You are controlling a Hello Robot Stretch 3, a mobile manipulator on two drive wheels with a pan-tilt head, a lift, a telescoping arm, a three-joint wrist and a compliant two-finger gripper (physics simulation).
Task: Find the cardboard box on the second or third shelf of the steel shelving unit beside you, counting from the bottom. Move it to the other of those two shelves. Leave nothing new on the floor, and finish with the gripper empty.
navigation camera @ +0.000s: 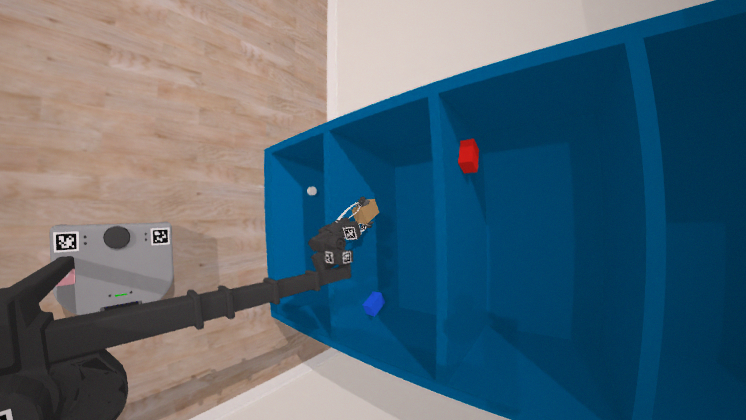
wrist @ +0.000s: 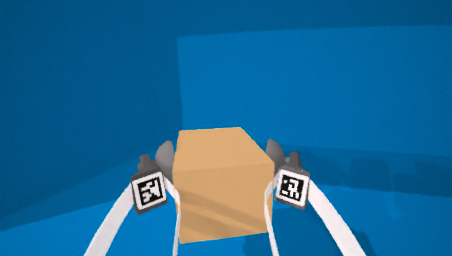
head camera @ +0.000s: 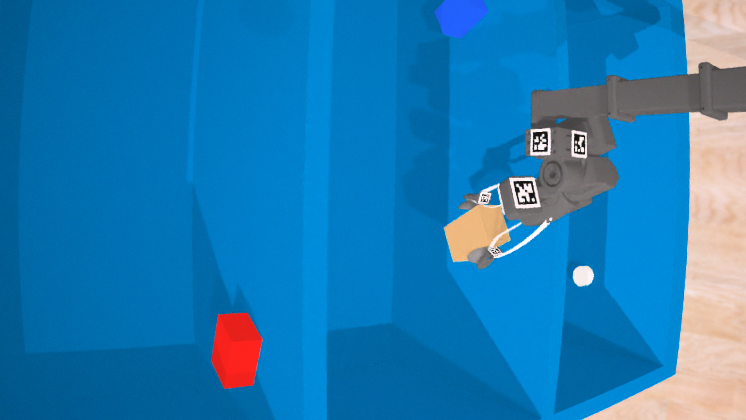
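Pixels of known places: gripper, fingertip midpoint: (navigation camera: 369,210) (head camera: 467,234); robot's base at its link origin: (navigation camera: 117,236).
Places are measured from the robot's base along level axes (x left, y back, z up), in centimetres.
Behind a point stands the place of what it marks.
Observation:
The cardboard box (head camera: 462,237) @[x -73.1, y -7.5, z 66.1 cm] (navigation camera: 368,211) @[x -71.0, y -6.8, z 66.2 cm] (wrist: 222,195) is a tan block between the two fingertips. My gripper (head camera: 474,231) @[x -73.8, y -7.2, z 64.4 cm] (navigation camera: 365,213) @[x -73.8, y -7.2, z 64.4 cm] (wrist: 219,156) @[x -73.8, y -7.2, z 64.4 cm] is shut on it, with a fingertip against each side. Box and gripper are inside the second compartment from the bottom of the blue shelving unit (head camera: 315,156) @[x -63.8, y 3.3, z 97.7 cm] (navigation camera: 438,234) @[x -63.8, y 0.4, z 96.7 cm] (wrist: 300,75), over its shelf board. In the wrist view the board shows below the box, and the back panel is ahead. Whether the box's underside touches the board is hard to tell.
A blue block (head camera: 460,15) @[x -83.2, y 32.8, z 57.9 cm] (navigation camera: 373,304) @[x -82.3, y 33.6, z 57.9 cm] stands on the same second shelf, to one side. A red block (head camera: 236,350) @[x -76.3, y -22.2, z 102.7 cm] (navigation camera: 468,156) @[x -76.5, y -22.6, z 102.3 cm] is on the third shelf. A white ball (head camera: 583,276) @[x -88.0, y -20.3, z 10.0 cm] (navigation camera: 311,190) @[x -87.8, y -20.5, z 10.1 cm] is on the bottom shelf. My arm (head camera: 652,93) @[x -33.4, y 10.5, z 76.1 cm] (navigation camera: 156,313) @[x -5.1, y 9.1, z 76.7 cm] reaches in past the unit's front.

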